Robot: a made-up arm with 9 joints. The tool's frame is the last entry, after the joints. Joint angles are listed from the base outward.
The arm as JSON. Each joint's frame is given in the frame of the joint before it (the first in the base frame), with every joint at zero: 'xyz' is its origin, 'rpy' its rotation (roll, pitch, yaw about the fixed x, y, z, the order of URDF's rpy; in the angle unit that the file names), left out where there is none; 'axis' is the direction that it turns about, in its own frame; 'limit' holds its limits. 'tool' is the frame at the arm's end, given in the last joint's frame.
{
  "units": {
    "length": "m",
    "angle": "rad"
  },
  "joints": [
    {
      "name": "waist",
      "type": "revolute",
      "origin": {
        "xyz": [
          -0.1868,
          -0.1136,
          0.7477
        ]
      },
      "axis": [
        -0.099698,
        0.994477,
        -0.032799
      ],
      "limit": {
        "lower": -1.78,
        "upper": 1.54
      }
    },
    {
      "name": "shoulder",
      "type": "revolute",
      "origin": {
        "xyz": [
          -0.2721,
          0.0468,
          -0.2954
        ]
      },
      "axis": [
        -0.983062,
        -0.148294,
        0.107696
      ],
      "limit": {
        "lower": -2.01,
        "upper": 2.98
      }
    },
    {
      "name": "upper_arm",
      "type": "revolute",
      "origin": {
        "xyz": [
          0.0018,
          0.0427,
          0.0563
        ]
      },
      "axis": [
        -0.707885,
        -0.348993,
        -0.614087
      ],
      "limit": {
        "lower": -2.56,
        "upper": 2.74
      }
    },
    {
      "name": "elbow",
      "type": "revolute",
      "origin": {
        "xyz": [
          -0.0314,
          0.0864,
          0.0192
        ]
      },
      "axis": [
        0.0,
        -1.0,
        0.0
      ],
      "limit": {
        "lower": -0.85,
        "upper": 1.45
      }
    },
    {
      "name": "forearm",
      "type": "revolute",
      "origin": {
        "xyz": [
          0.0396,
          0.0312,
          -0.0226
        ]
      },
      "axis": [
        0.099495,
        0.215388,
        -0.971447
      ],
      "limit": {
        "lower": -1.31,
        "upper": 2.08
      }
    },
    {
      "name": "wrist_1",
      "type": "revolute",
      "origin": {
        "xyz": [
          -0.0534,
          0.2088,
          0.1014
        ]
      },
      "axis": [
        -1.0,
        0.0,
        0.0
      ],
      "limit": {
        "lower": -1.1,
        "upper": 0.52
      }
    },
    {
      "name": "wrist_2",
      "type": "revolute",
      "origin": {
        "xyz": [
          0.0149,
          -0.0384,
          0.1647
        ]
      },
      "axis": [
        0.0,
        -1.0,
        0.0
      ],
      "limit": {
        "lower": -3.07,
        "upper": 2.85
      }
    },
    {
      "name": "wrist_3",
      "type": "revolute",
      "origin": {
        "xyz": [
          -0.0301,
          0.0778,
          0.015
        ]
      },
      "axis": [
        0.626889,
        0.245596,
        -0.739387
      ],
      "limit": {
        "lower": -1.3,
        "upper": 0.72
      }
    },
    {
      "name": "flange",
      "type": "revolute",
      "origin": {
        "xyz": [
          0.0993,
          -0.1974,
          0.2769
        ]
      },
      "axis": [
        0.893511,
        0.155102,
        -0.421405
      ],
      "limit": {
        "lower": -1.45,
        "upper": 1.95
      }
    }
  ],
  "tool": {
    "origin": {
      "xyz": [
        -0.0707,
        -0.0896,
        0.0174
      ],
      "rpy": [
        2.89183,
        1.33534,
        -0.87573
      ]
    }
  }
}
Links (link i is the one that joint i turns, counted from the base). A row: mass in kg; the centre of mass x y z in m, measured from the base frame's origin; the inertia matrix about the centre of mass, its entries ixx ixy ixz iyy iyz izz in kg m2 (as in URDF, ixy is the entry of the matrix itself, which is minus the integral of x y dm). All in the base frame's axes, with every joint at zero. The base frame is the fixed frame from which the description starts. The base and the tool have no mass.
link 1: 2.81; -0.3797 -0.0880 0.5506; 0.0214 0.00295 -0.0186 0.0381 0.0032 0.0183
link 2: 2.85; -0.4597 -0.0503 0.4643; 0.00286 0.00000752 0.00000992 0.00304 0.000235 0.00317
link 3: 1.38; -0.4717 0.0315 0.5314; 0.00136 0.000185 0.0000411 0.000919 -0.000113 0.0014
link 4: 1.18; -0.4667 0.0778 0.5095; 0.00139 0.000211 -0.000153 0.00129 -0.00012 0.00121
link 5: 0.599; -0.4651 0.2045 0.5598; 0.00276 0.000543 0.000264 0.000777 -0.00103 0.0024
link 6: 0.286; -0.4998 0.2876 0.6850; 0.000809 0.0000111 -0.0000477 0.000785 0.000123 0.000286
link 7: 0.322; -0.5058 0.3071 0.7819; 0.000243 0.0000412 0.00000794 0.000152 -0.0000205 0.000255
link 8: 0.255; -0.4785 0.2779 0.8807; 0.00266 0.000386 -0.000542 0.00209 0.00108 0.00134
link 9: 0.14; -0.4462 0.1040 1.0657; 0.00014 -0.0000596 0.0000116 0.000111 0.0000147 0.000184
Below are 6 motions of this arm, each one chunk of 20 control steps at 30 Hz.
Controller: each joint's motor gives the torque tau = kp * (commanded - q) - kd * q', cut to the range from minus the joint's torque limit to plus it. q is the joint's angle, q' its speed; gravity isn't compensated. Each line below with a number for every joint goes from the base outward.
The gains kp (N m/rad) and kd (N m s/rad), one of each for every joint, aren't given. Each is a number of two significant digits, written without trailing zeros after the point. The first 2 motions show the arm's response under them.
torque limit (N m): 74 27 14 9.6 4.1 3.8 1.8 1.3 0.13
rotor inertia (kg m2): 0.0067 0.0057 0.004 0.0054 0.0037 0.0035 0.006 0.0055 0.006
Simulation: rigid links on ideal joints. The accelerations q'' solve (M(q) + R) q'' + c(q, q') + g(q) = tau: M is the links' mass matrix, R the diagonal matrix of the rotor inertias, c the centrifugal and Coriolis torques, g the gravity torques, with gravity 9.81 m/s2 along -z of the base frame. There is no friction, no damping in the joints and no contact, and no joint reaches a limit. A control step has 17 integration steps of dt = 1/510 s. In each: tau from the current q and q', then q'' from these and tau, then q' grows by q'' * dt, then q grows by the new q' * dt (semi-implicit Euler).
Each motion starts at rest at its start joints. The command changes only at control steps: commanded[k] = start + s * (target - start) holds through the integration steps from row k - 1 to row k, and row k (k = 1, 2, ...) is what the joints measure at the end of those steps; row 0 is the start. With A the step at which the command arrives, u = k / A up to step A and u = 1 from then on. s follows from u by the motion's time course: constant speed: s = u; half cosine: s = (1 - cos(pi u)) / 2; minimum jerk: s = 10 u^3 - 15 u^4 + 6 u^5; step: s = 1 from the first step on.
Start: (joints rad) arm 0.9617 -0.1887 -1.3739 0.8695 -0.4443 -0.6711 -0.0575 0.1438 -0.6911
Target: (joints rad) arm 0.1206 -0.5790 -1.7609 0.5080 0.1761 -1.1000 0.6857 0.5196 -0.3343
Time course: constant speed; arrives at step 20
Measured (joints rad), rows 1 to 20:
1: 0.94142 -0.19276 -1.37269 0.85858 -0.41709 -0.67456 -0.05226 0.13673 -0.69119
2: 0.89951 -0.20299 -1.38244 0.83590 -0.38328 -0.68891 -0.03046 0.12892 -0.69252
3: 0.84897 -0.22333 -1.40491 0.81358 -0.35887 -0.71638 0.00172 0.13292 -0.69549
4: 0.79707 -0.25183 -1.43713 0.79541 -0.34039 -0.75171 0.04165 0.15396 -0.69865
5: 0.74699 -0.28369 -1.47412 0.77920 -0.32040 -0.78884 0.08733 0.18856 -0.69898
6: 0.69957 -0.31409 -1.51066 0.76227 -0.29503 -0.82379 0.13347 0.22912 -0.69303
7: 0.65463 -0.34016 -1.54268 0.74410 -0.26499 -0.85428 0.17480 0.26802 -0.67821
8: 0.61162 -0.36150 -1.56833 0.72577 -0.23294 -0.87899 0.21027 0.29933 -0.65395
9: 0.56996 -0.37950 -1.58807 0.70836 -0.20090 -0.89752 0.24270 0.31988 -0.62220
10: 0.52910 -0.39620 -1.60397 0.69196 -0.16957 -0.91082 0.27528 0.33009 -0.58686
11: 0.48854 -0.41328 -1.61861 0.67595 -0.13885 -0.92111 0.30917 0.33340 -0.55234
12: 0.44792 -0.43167 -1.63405 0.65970 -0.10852 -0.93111 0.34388 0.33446 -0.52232
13: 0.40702 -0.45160 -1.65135 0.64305 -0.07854 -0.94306 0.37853 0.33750 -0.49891
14: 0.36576 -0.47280 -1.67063 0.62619 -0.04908 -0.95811 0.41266 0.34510 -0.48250
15: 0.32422 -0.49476 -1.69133 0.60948 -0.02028 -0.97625 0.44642 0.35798 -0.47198
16: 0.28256 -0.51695 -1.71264 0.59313 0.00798 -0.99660 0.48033 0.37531 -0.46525
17: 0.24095 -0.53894 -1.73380 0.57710 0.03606 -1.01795 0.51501 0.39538 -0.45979
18: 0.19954 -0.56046 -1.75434 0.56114 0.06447 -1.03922 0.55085 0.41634 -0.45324
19: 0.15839 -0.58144 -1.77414 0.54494 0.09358 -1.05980 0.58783 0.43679 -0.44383
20: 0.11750 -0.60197 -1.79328 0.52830 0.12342 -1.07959 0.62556 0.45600 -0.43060
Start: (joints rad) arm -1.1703 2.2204 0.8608 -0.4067 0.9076 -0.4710 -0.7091 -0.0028 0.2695
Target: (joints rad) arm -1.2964 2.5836 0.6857 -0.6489 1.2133 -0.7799 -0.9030 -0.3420 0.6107
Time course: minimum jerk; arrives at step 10
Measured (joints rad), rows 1 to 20:
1: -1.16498 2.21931 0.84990 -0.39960 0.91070 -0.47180 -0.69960 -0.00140 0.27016
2: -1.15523 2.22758 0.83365 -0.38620 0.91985 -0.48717 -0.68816 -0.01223 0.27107
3: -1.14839 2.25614 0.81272 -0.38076 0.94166 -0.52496 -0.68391 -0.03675 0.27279
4: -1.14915 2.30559 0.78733 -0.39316 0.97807 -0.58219 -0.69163 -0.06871 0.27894
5: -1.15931 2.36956 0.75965 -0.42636 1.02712 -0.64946 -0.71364 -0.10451 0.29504
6: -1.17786 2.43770 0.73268 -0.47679 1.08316 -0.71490 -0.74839 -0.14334 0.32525
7: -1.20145 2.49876 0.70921 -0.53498 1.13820 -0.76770 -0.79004 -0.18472 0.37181
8: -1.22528 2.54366 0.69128 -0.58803 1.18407 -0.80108 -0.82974 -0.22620 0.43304
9: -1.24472 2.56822 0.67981 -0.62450 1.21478 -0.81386 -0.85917 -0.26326 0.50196
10: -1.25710 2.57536 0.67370 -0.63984 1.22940 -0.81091 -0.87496 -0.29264 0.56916
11: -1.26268 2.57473 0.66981 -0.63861 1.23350 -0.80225 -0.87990 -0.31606 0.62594
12: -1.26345 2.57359 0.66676 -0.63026 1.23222 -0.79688 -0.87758 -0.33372 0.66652
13: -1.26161 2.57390 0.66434 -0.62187 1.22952 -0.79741 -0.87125 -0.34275 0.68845
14: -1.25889 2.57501 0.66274 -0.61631 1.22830 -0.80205 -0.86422 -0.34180 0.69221
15: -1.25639 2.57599 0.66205 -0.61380 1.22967 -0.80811 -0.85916 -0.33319 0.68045
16: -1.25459 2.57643 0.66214 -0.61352 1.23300 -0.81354 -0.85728 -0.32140 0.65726
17: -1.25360 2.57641 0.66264 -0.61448 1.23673 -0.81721 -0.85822 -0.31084 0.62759
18: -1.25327 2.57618 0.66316 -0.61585 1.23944 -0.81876 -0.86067 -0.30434 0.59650
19: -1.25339 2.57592 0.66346 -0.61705 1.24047 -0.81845 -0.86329 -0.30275 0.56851
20: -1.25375 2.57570 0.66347 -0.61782 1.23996 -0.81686 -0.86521 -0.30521 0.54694
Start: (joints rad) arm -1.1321 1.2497 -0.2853 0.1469 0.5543 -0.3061 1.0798 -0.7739 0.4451
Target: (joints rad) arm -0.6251 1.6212 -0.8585 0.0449 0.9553 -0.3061 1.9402 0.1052 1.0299
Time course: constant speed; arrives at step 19
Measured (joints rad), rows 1 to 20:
1: -1.12213 1.27185 -0.30060 0.14747 0.56156 -0.30020 1.09304 -0.75951 0.44546
2: -1.09943 1.30552 -0.31704 0.14239 0.56022 -0.29065 1.13038 -0.73458 0.44902
3: -1.07052 1.33973 -0.33460 0.13976 0.55731 -0.28243 1.19128 -0.70705 0.45911
4: -1.03995 1.36923 -0.35469 0.14273 0.55667 -0.27881 1.26702 -0.67762 0.47720
5: -1.00998 1.39306 -0.37831 0.14921 0.55953 -0.28105 1.34546 -0.64083 0.50299
6: -0.98126 1.41235 -0.40570 0.15499 0.56656 -0.28816 1.41506 -0.59164 0.53516
7: -0.95368 1.42867 -0.43648 0.15663 0.57863 -0.29752 1.46855 -0.53035 0.57193
8: -0.92691 1.44331 -0.46981 0.15280 0.59638 -0.30610 1.50497 -0.46271 0.61121
9: -0.90069 1.45731 -0.50457 0.14420 0.61978 -0.31170 1.52919 -0.39661 0.65098
10: -0.87490 1.47169 -0.53939 0.13254 0.64785 -0.31349 1.54909 -0.33819 0.68972
11: -0.84950 1.48749 -0.57301 0.11958 0.67885 -0.31196 1.57207 -0.28983 0.72678
12: -0.82455 1.50546 -0.60450 0.10651 0.71074 -0.30844 1.60271 -0.25010 0.76234
13: -0.80004 1.52587 -0.63357 0.09387 0.74179 -0.30448 1.64230 -0.21534 0.79716
14: -0.77592 1.54831 -0.66055 0.08181 0.77100 -0.30132 1.68967 -0.18146 0.83215
15: -0.75204 1.57190 -0.68624 0.07035 0.79812 -0.29963 1.74220 -0.14529 0.86800
16: -0.72822 1.59556 -0.71165 0.05958 0.82348 -0.29953 1.79673 -0.10518 0.90500
17: -0.70424 1.61836 -0.73770 0.04963 0.84755 -0.30062 1.85027 -0.06095 0.94290
18: -0.67992 1.63971 -0.76502 0.04066 0.87077 -0.30227 1.90058 -0.01358 0.98104
19: -0.65519 1.65954 -0.79381 0.03272 0.89335 -0.30385 1.94667 0.03540 1.01860
20: -0.63464 1.66677 -0.80956 0.02269 0.90166 -0.30899 1.97791 0.07410 1.05196

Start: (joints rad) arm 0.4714 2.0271 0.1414 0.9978 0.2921 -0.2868 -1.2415 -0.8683 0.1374
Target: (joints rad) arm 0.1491 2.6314 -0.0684 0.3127 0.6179 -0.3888 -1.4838 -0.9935 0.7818
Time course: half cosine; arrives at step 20
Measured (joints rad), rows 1 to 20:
1: 0.46199 2.03006 0.13356 1.00302 0.29239 -0.28201 -1.23778 -0.87237 0.13781
2: 0.44359 2.03684 0.13086 0.99767 0.29971 -0.27533 -1.22308 -0.88836 0.13956
3: 0.42230 2.05190 0.13224 0.97509 0.31413 -0.26625 -1.20905 -0.91158 0.14324
4: 0.40064 2.07486 0.13311 0.94065 0.33016 -0.25608 -1.20922 -0.93653 0.14917
5: 0.37955 2.10457 0.13071 0.89933 0.34511 -0.24830 -1.22643 -0.95954 0.15795
6: 0.35909 2.13990 0.12407 0.85434 0.35947 -0.24543 -1.25528 -0.97762 0.17083
7: 0.33889 2.17953 0.11325 0.80761 0.37488 -0.24814 -1.28777 -0.98928 0.18984
8: 0.31845 2.22205 0.09881 0.76012 0.39268 -0.25556 -1.31745 -0.99548 0.21737
9: 0.29742 2.26613 0.08154 0.71214 0.41344 -0.26586 -1.34103 -0.99908 0.25529
10: 0.27557 2.31066 0.06239 0.66361 0.43699 -0.27708 -1.35828 -1.00321 0.30420
11: 0.25290 2.35480 0.04240 0.61454 0.46252 -0.28764 -1.37096 -1.00986 0.36307
12: 0.22960 2.39792 0.02263 0.56527 0.48882 -0.29669 -1.38168 -1.01928 0.42941
13: 0.20603 2.43953 0.00403 0.51652 0.51451 -0.30394 -1.39290 -1.03037 0.49975
14: 0.18278 2.47905 -0.01266 0.46929 0.53834 -0.30948 -1.40630 -1.04143 0.57025
15: 0.16055 2.51577 -0.02699 0.42482 0.55934 -0.31361 -1.42251 -1.05084 0.63713
16: 0.14014 2.54875 -0.03879 0.38449 0.57696 -0.31673 -1.44113 -1.05744 0.69710
17: 0.12232 2.57689 -0.04814 0.34974 0.59104 -0.31922 -1.46092 -1.06067 0.74753
18: 0.10780 2.59905 -0.05520 0.32200 0.60171 -0.32140 -1.48013 -1.06051 0.78659
19: 0.09709 2.61424 -0.06019 0.30253 0.60915 -0.32343 -1.49680 -1.05742 0.81326
20: 0.09050 2.62174 -0.06321 0.29228 0.61345 -0.32519 -1.50914 -1.05234 0.82730

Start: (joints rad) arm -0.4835 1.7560 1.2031 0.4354 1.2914 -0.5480 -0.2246 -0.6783 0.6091
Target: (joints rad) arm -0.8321 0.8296 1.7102 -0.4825 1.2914 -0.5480 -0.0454 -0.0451 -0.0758
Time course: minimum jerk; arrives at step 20
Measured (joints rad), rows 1 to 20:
1: -0.48529 1.75857 1.18987 0.44953 1.29278 -0.53889 -0.21832 -0.68290 0.60917
2: -0.48784 1.75910 1.17750 0.47568 1.29101 -0.52715 -0.21194 -0.69786 0.60563
3: -0.49050 1.75406 1.17469 0.49235 1.28292 -0.52566 -0.19970 -0.70847 0.59511
4: -0.49475 1.73883 1.18300 0.49215 1.27259 -0.53454 -0.17904 -0.69997 0.57647
5: -0.50259 1.70985 1.20093 0.47390 1.26493 -0.54949 -0.15320 -0.66772 0.54967
6: -0.51543 1.66546 1.22615 0.43743 1.26227 -0.56514 -0.12866 -0.61540 0.51479
7: -0.53388 1.60586 1.25693 0.38254 1.26418 -0.57620 -0.11083 -0.55148 0.47170
8: -0.55781 1.53300 1.29253 0.30997 1.26878 -0.57869 -0.10051 -0.48646 0.42041
9: -0.58652 1.45027 1.33287 0.22236 1.27380 -0.57124 -0.09339 -0.42953 0.36120
10: -0.61880 1.36193 1.37772 0.12401 1.27741 -0.55584 -0.08308 -0.38496 0.29481
11: -0.65309 1.27216 1.42592 0.02001 1.27875 -0.53701 -0.06585 -0.35054 0.22280
12: -0.68748 1.18439 1.47511 -0.08468 1.27863 -0.51984 -0.04352 -0.31978 0.14789
13: -0.72001 1.10144 1.52228 -0.18555 1.27936 -0.50814 -0.02273 -0.28617 0.07398
14: -0.74893 1.02602 1.56481 -0.27856 1.28335 -0.50381 -0.01152 -0.24661 0.00550
15: -0.77303 0.96092 1.60103 -0.35997 1.29122 -0.50700 -0.01497 -0.20223 -0.05350
16: -0.79183 0.90875 1.63026 -0.42609 1.30128 -0.51666 -0.03210 -0.15703 -0.10014
17: -0.80545 0.87129 1.65242 -0.47349 1.31062 -0.53091 -0.05605 -0.11564 -0.13300
18: -0.81445 0.84889 1.66792 -0.49990 1.31687 -0.54741 -0.07762 -0.08139 -0.15215
19: -0.81961 0.84000 1.67764 -0.50560 1.31903 -0.56389 -0.08975 -0.05549 -0.15897
20: -0.82191 0.84094 1.68302 -0.49443 1.31738 -0.57894 -0.09014 -0.03705 -0.15595

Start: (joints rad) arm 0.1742 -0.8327 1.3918 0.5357 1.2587 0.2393 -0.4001 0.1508 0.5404
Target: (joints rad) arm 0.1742 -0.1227 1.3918 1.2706 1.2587 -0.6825 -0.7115 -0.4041 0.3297
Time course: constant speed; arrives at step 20
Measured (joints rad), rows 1 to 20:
1: 0.16568 -0.81449 1.40124 0.51900 1.26123 0.22354 -0.41056 0.12832 0.54250
2: 0.15201 -0.78909 1.41544 0.50794 1.25432 0.19421 -0.43480 0.09651 0.54837
3: 0.14191 -0.75824 1.42520 0.52008 1.24492 0.15897 -0.46328 0.06124 0.55678
4: 0.13703 -0.72171 1.42885 0.55778 1.23757 0.11648 -0.48623 0.02483 0.56431
5: 0.13585 -0.67991 1.42825 0.61597 1.23246 0.06568 -0.49854 -0.00668 0.56667
6: 0.13637 -0.63384 1.42635 0.68693 1.22767 0.00794 -0.49886 -0.02780 0.56048
7: 0.13714 -0.58497 1.42573 0.76295 1.22124 -0.05400 -0.48882 -0.03745 0.54448
8: 0.13739 -0.53512 1.42792 0.83750 1.21223 -0.11726 -0.47273 -0.03868 0.51986
9: 0.13686 -0.48620 1.43323 0.90576 1.20109 -0.17956 -0.45640 -0.03650 0.48985
10: 0.13563 -0.43997 1.44072 0.96475 1.18957 -0.23926 -0.44538 -0.03607 0.45869
11: 0.13396 -0.39765 1.44864 1.01344 1.18010 -0.29526 -0.44351 -0.04173 0.43047
12: 0.13224 -0.35964 1.45495 1.05249 1.17492 -0.34678 -0.45230 -0.05664 0.40816
13: 0.13086 -0.32552 1.45806 1.08387 1.17507 -0.39342 -0.47103 -0.08229 0.39308
14: 0.13012 -0.29421 1.45734 1.11034 1.18006 -0.43541 -0.49736 -0.11819 0.38490
15: 0.13010 -0.26425 1.45333 1.13488 1.18808 -0.47380 -0.52806 -0.16186 0.38196
16: 0.13068 -0.23423 1.44734 1.16016 1.19681 -0.51029 -0.55976 -0.20938 0.38196
17: 0.13159 -0.20298 1.44099 1.18823 1.20424 -0.54672 -0.58934 -0.25656 0.38254
18: 0.13250 -0.16979 1.43564 1.22030 1.20924 -0.58444 -0.61429 -0.30020 0.38190
19: 0.13310 -0.13444 1.43206 1.25663 1.21159 -0.62401 -0.63295 -0.33902 0.37904
20: 0.13322 -0.09725 1.43045 1.29656 1.21177 -0.66528 -0.64491 -0.37369 0.37382

